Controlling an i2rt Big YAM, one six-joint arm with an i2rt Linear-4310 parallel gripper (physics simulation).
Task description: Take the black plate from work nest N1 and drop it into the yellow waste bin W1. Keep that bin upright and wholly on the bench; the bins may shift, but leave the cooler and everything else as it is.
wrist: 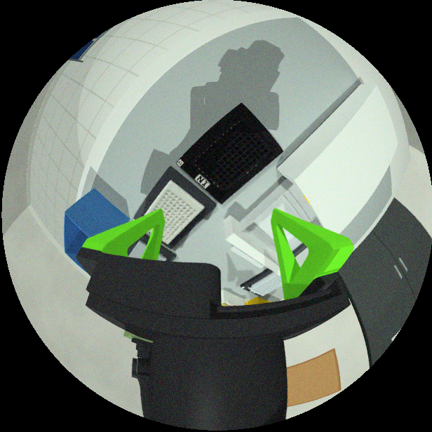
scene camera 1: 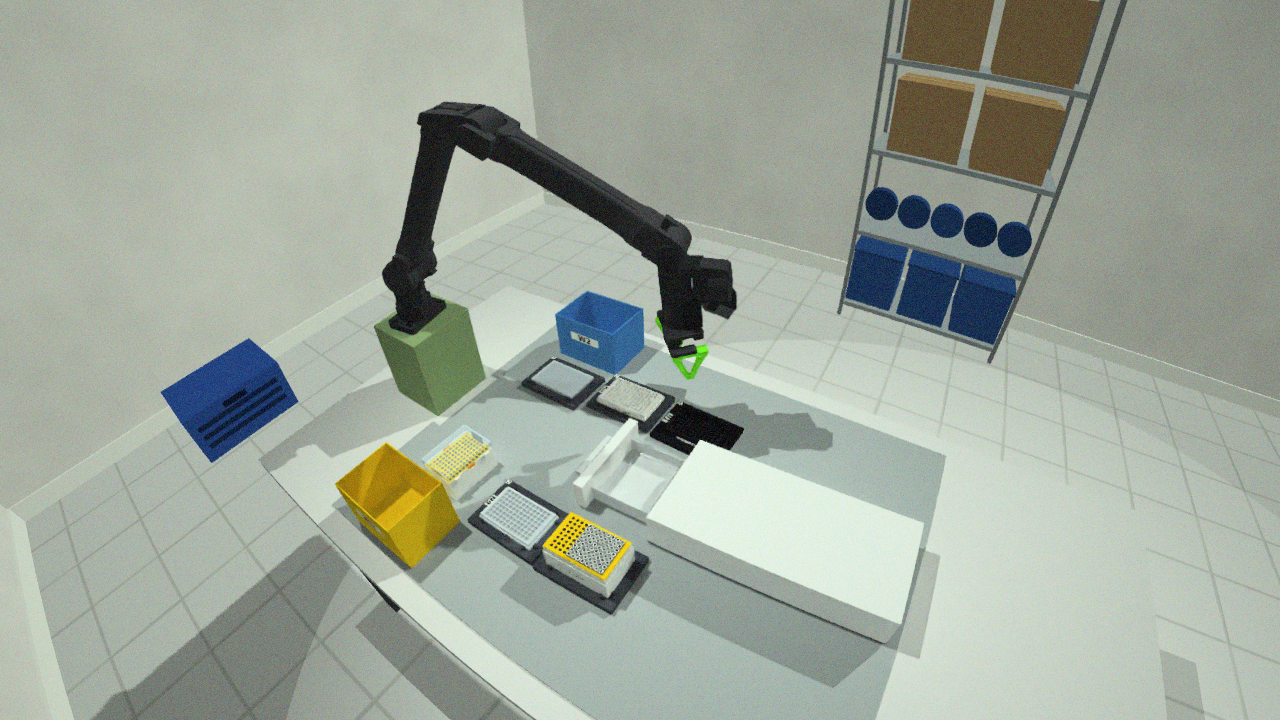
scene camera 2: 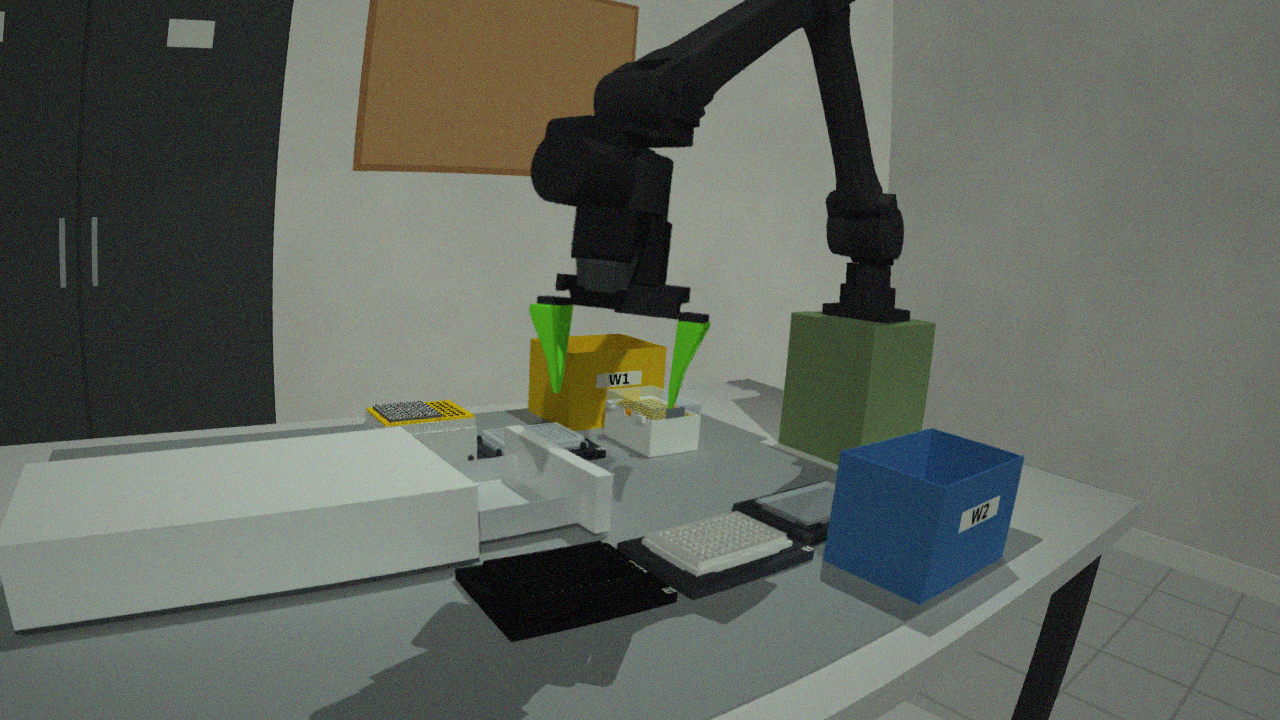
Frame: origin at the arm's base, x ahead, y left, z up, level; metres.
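Seen in the pictures: gripper, fingertip midpoint: (scene camera 1: 683,363) (scene camera 2: 612,400); arm's base, origin of the base link: (scene camera 1: 418,316) (scene camera 2: 866,317).
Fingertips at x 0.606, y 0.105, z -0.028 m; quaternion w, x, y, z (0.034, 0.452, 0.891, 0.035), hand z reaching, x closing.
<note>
Offsets run from my fingertips to a thing's top centre. "spot": to the spot under its first point.
The black plate @[0.039 m ahead, 0.008 m right, 0.150 m down] (scene camera 1: 698,428) (scene camera 2: 565,586) (wrist: 237,150) lies flat in the black work nest N1 (wrist: 202,181); plate and nest are hard to tell apart. The yellow bin W1 @[0.386 m back, 0.461 m right, 0.056 m down] (scene camera 1: 422,530) (scene camera 2: 592,407) stands upright on the bench at the far side from the nest; a sliver of it shows in the wrist view (wrist: 256,301). My gripper (scene camera 2: 614,400) (wrist: 217,214) is open and empty, pointing down, high above the bench and apart from the plate. In scene camera 1 its green fingers show above the plate's back side.
A long white box @[spot: 0.279 m ahead, 0.230 m right, 0.093 m down] (scene camera 1: 787,528) (scene camera 2: 241,501) (wrist: 350,160) with an open drawer @[spot: 0.016 m back, 0.176 m right, 0.163 m down] (scene camera 1: 640,479) stands beside N1. A white plate @[0.133 m back, 0.023 m left, 0.150 m down] (scene camera 1: 631,396) (scene camera 2: 716,541) (wrist: 175,212) sits in the neighbouring nest. Blue bin W2 @[0.289 m back, 0.178 m left, 0.056 m down] (scene camera 1: 599,335) (scene camera 2: 881,528) (wrist: 95,212) and a yellow-topped rack @[0.017 m back, 0.380 m right, 0.100 m down] (scene camera 1: 586,557) also stand there.
</note>
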